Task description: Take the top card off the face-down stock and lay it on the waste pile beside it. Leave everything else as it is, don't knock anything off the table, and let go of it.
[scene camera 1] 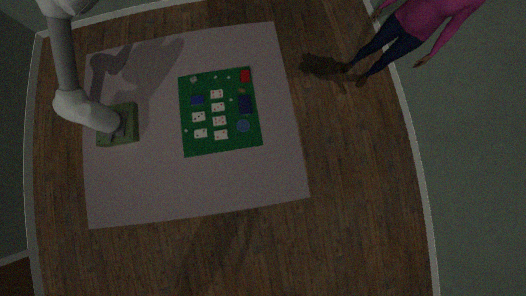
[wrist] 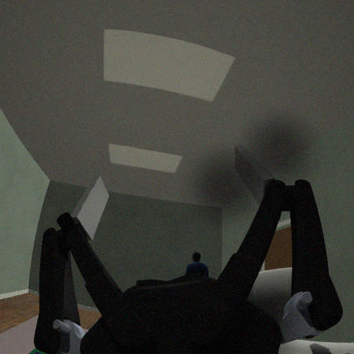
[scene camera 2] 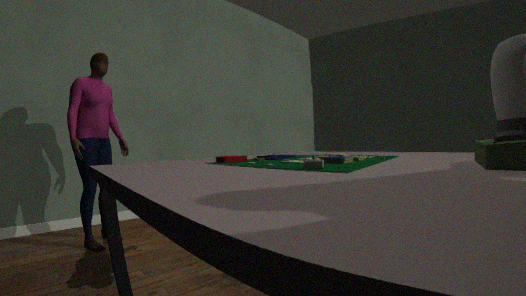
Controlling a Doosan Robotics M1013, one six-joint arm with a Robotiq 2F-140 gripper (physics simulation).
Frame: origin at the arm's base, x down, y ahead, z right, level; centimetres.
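Seen in the pictures: arm's base at its link origin: [scene camera 1: 114, 124].
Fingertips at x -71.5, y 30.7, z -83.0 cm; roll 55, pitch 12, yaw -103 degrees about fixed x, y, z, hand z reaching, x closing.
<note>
Pixels of each thing's top centre, then the offset from my fingertips to it. "spot": a spot on its surface instead. Level surfaces: height alone.
- face-down stock at its top centre: [scene camera 2: 336, 157] [scene camera 1: 196, 99] dy +26.1, dx +76.8, dz +64.8 cm
- green mat at its surface level: dx +78.6 cm
- face-up white card at its top centre: [scene camera 1: 198, 116] dy +27.9, dx +77.4, dz +76.7 cm
- face-up card at its top centre: [scene camera 1: 200, 133] dy +29.8, dx +78.3, dz +88.4 cm
- red box at its top centre: [scene camera 2: 231, 156] [scene camera 1: 245, 75] dy +59.3, dx +76.6, dz +46.1 cm
- dark blue rectangle at a spot on its surface: [scene camera 1: 244, 104] spot: dy +59.4, dx +77.5, dz +68.0 cm
- blue disc at its top centre: [scene camera 1: 243, 125] dy +58.7, dx +78.2, dz +82.9 cm
- grey piece at its top centre: [scene camera 2: 314, 157] [scene camera 1: 192, 78] dy +22.1, dx +75.8, dz +48.9 cm
- table at its surface level: dx +78.8 cm
The face-down stock [scene camera 1: 197, 100] [scene camera 2: 332, 158] is a small blue-backed stack on the green mat [scene camera 1: 192, 148] [scene camera 2: 372, 162]. A face-up white card [scene camera 1: 198, 116] with dark pips lies beside it in scene camera 1, apparently the waste pile; its height cannot be told. Another face-up card [scene camera 1: 200, 133] lies beyond that one, and a column of several face-up cards [scene camera 1: 218, 107] runs alongside. My gripper [wrist: 167, 172] is open and empty in the wrist view, pointing up toward the ceiling and far wall, away from the cards. It does not show in either scene view.
On the mat are a red box [scene camera 1: 244, 76] [scene camera 2: 231, 159], a dark blue rectangle [scene camera 1: 244, 104], a blue disc [scene camera 1: 243, 125], a grey piece [scene camera 1: 193, 79] [scene camera 2: 314, 164] and small white pieces. The arm's green base block [scene camera 1: 131, 125] [scene camera 2: 505, 156] stands on the table [scene camera 1: 200, 185] [scene camera 2: 400, 220]. A person [scene camera 1: 425, 22] [scene camera 2: 93, 107] stands beyond the table.
</note>
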